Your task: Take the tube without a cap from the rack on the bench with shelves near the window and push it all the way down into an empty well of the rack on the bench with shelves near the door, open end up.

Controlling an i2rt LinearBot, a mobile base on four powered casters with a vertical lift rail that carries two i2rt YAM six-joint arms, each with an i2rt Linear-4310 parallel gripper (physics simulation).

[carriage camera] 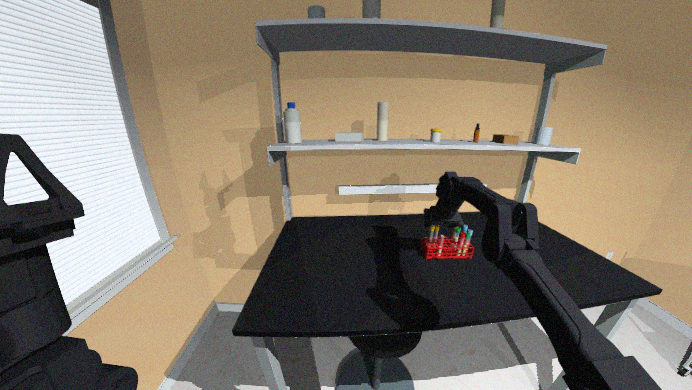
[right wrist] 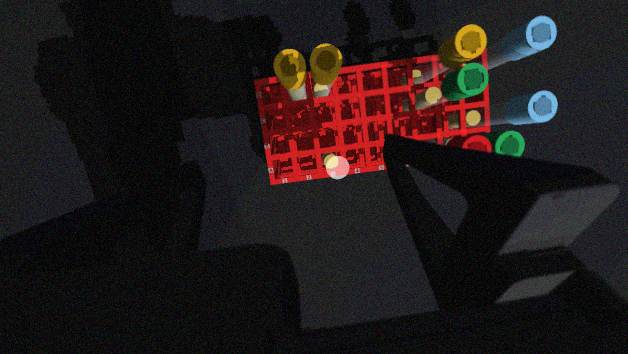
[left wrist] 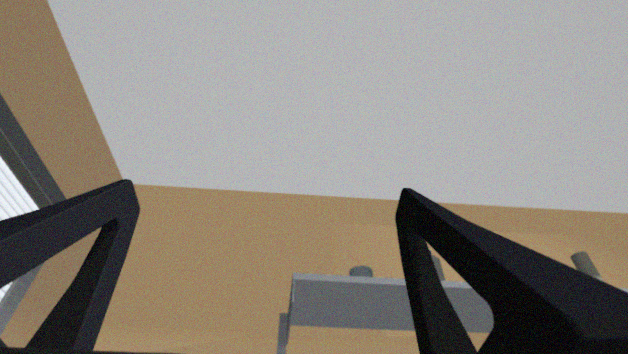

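Observation:
The tube without a cap (carriage camera: 441, 244) (right wrist: 337, 167), with a pale round top, stands upright in the near row of the red rack (carriage camera: 450, 257) (right wrist: 272, 176), third well from the left in the right wrist view. The rack is on the black bench (carriage camera: 320, 295) beside the window. My right gripper (carriage camera: 443, 220) (right wrist: 293, 157) is open and points down above the rack; the capless tube's top shows between its fingers, apart from them. My left gripper (left wrist: 269, 198) is open and empty, raised at the left edge of the carriage view. The rack near the door does not show.
Two yellow-capped tubes (right wrist: 290, 67) (right wrist: 326, 62) stand at the rack's back left; yellow, green, blue and red caps crowd its right side. A lower shelf (carriage camera: 410, 145) with bottles and an upper shelf (carriage camera: 425, 37) overhang the bench's back. A stool (carriage camera: 385, 345) is under the front edge.

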